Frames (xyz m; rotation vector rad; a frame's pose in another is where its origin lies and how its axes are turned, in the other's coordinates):
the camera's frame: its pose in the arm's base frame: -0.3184 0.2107 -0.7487 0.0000 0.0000 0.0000
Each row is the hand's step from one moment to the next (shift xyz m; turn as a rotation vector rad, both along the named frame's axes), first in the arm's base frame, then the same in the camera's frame.
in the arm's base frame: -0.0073 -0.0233 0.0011 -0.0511 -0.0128 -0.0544
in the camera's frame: -0.0073 -0.0233 0.0011 -0.0511 -0.0128 -0.0544
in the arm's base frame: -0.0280 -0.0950 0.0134 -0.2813 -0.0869 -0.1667
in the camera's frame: -0.0280 -0.0950 0.0134 -0.2813 -0.0869 -0.1667
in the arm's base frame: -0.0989 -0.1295 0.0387 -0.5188 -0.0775 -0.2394
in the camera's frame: -0.0989 -0.1295 0.0387 -0.5188 -0.0775 -0.2394
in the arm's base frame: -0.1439 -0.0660 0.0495 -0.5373 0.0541 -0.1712
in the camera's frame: -0.1439 -0.0660 0.0495 -0.5373 0.0541 -0.1712
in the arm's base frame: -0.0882 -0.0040 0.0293 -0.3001 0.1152 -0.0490
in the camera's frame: -0.0882 -0.0040 0.0293 -0.3001 0.1152 -0.0490
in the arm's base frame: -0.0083 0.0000 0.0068 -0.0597 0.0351 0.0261
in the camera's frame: -0.0083 0.0000 0.0068 -0.0597 0.0351 0.0261
